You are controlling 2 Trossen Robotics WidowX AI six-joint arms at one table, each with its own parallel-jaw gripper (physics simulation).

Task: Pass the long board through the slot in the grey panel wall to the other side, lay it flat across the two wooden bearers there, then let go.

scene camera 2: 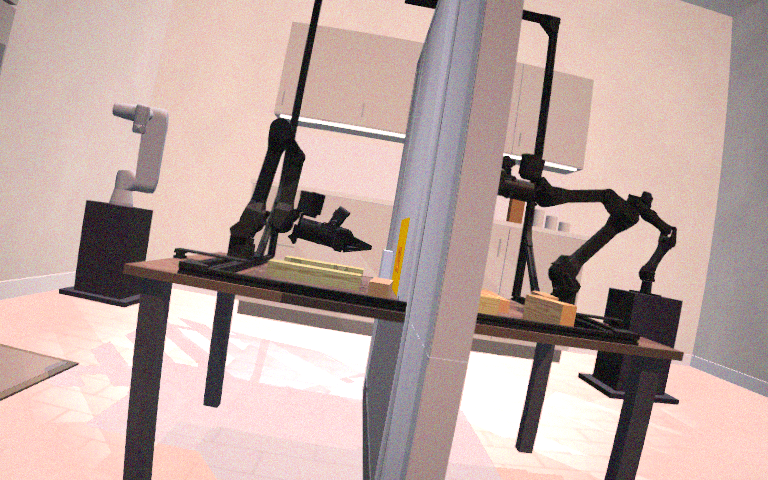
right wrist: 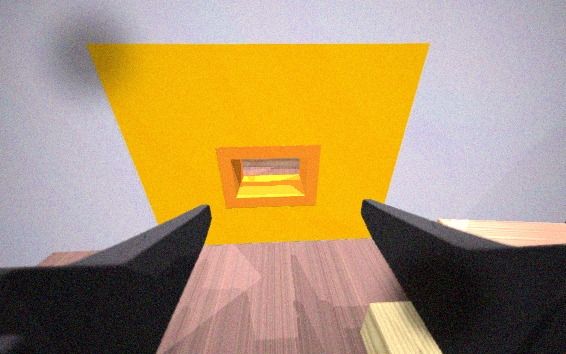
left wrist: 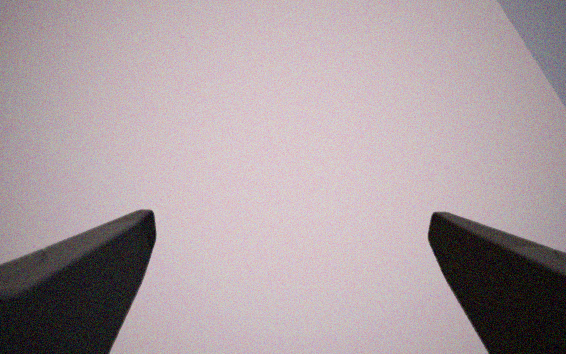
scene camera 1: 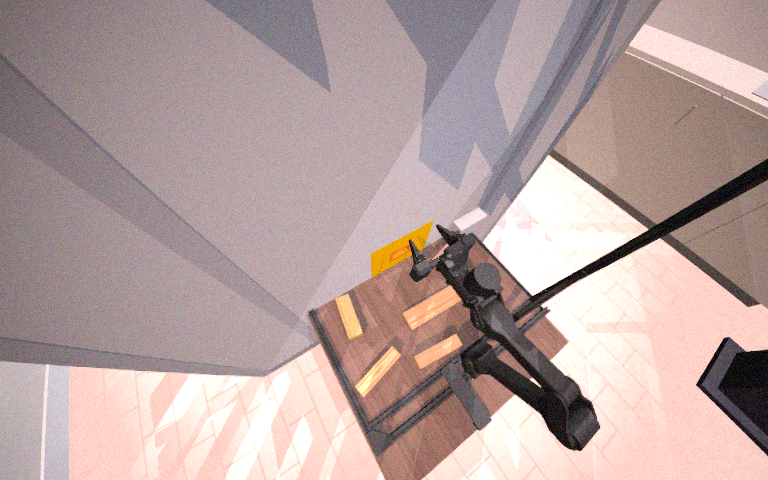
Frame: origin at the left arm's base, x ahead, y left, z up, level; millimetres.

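Seen in the pictures: left gripper, fingertip midpoint: point(left wrist: 295, 224) point(scene camera 1: 423, 232); right gripper, fingertip midpoint: point(scene camera 2: 371, 247) point(right wrist: 287, 208); left arm's base, origin of the base link: point(scene camera 1: 469, 363); right arm's base, origin of the base link: point(scene camera 2: 238, 258).
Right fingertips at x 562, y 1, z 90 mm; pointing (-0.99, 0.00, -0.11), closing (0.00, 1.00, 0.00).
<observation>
Pixels of each thing's top centre, then the offset from my right fingertips to it. "*": a spot on its surface instead.
- orange-rimmed opening, surface spot: point(right wrist: 310, 175) * 78 mm back, 29 mm left, 17 mm down
- yellow plate, surface spot: point(right wrist: 250, 100) * 79 mm back, 26 mm right, 54 mm up
- largest orange-toned board, middle of its top: point(right wrist: 253, 149) point(scene camera 2: 487, 293) point(scene camera 1: 444, 299) 352 mm back, 60 mm right, 76 mm down
- yellow piece, middle of its top: point(scene camera 1: 348, 315) 224 mm back, 262 mm left, 59 mm down
- light piece, middle of its top: point(scene camera 2: 550, 299) point(scene camera 1: 378, 370) 421 mm back, 264 mm left, 46 mm down
- smaller orange-toned piece, middle of its top: point(scene camera 2: 544, 294) point(scene camera 1: 439, 350) 476 mm back, 73 mm left, 46 mm down
- orange block, middle of its top: point(right wrist: 532, 237) point(scene camera 2: 382, 280) 31 mm back, 233 mm left, 65 mm down
- pale piece, surface spot: point(right wrist: 397, 330) * 32 mm ahead, 66 mm left, 71 mm down
The grey panel wall point(scene camera 1: 226, 169) point(scene camera 2: 438, 254) point(right wrist: 475, 125) crosses the table. Its slot is the orange-rimmed opening point(scene camera 1: 400, 253) point(right wrist: 310, 175) in a yellow plate point(scene camera 2: 402, 243) point(right wrist: 250, 100). On the left arm's side the largest orange-toned board point(scene camera 1: 431, 307) lies flat; I cannot tell surely that it is the long board. Two parallel pale bars point(scene camera 2: 317, 274), seemingly the bearers, lie on the right arm's side. My left gripper point(scene camera 1: 425, 234) point(left wrist: 295, 224) is open and empty above the table, hidden behind the wall in scene camera 2. My right gripper point(scene camera 2: 369, 246) point(right wrist: 287, 208) is open and empty, facing the plate.
On the left arm's side lie a yellow piece point(scene camera 1: 348, 316), a light piece point(scene camera 1: 378, 371) and a smaller orange-toned piece point(scene camera 1: 438, 350). On the right arm's side an orange block point(scene camera 2: 380, 286) lies by the wall. A pale piece point(right wrist: 397, 330) lies under the right gripper's right-hand finger.
</observation>
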